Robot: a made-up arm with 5 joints.
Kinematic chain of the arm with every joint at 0, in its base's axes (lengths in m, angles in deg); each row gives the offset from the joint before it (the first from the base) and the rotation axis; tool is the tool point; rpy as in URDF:
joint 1: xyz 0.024 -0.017 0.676 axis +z
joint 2: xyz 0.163 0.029 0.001 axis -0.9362 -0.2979 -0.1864
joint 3: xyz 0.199 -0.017 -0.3 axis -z
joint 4: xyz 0.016 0.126 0 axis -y
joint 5: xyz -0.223 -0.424 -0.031 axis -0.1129 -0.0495 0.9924
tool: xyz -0.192 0.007 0.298 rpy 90 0 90
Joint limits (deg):
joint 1: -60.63..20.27
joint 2: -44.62..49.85
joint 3: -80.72..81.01
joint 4: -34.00..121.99
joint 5: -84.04..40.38
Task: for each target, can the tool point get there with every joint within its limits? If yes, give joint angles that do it. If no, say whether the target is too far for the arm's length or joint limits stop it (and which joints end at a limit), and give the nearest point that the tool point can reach.
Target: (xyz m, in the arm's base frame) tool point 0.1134 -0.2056 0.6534
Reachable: yes | joints -2.18 -11.72 -4.52 -5.54 -54.14
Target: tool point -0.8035 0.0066 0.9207
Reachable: no: joint limits stop it (at a limit: joint 1, joint 2, joint 5) | nearest point -0.4567 -0.1898 0.7672 | short by 0.427 m
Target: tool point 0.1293 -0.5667 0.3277
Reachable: yes | joints -5.82 41.79 -6.56 87.94 -53.57
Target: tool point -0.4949 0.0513 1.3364
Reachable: no: joint limits stop it (at a limit: joint 1, joint 2, joint 5) | nearest point -0.2589 -0.1749 0.9934 | short by 0.474 m
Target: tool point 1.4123 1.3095 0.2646
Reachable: no: too far | nearest point 0.6006 0.5339 -0.0296 | short by 1.161 m
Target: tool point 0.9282 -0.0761 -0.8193
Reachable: no: too far | nearest point 0.6598 -0.0586 -0.1698 | short by 0.703 m
